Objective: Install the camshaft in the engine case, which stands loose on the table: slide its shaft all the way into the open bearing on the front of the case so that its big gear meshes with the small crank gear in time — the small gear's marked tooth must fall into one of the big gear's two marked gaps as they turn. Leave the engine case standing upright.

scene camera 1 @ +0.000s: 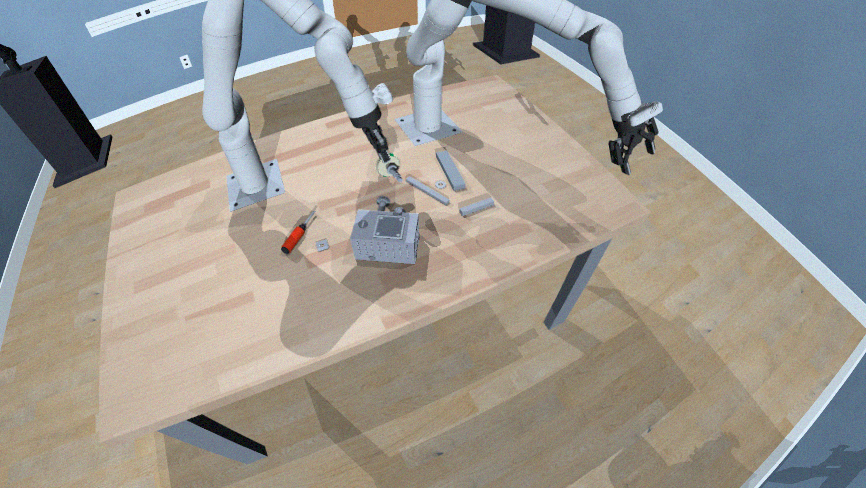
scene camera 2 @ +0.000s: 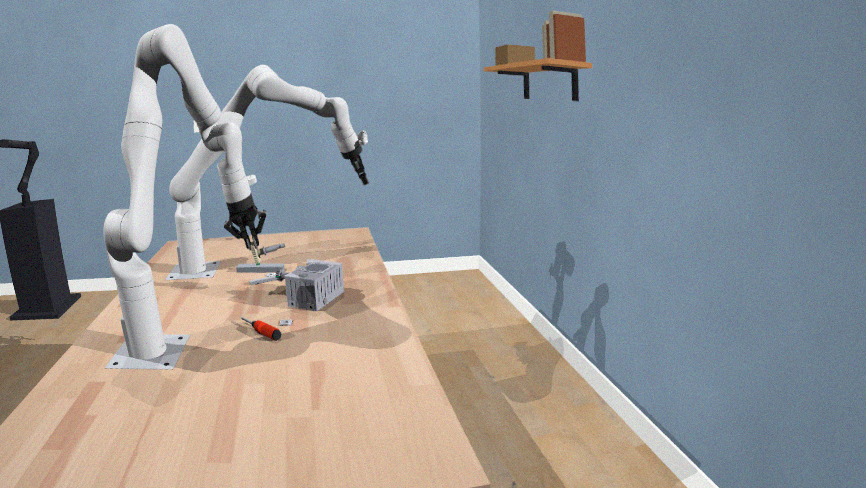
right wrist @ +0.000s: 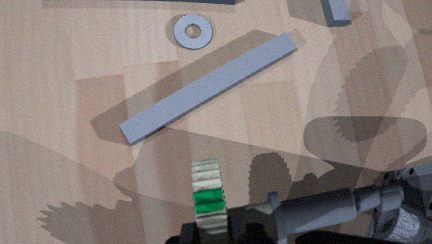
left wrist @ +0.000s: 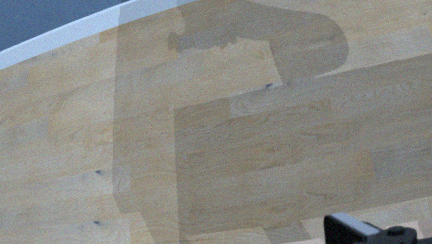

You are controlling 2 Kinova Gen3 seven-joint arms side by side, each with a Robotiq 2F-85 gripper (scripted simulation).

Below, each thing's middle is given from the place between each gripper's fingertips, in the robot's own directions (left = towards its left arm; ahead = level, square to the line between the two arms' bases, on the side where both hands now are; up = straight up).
I see my right gripper (scene camera 2: 254, 248) 15 cm to the right of the washer (right wrist: 179, 30), 15 cm above it and 3 cm short of it.
Now: the washer 360 mm to the right of my left hand (scene camera 1: 639, 163), 340 mm behind it and 230 mm below it.
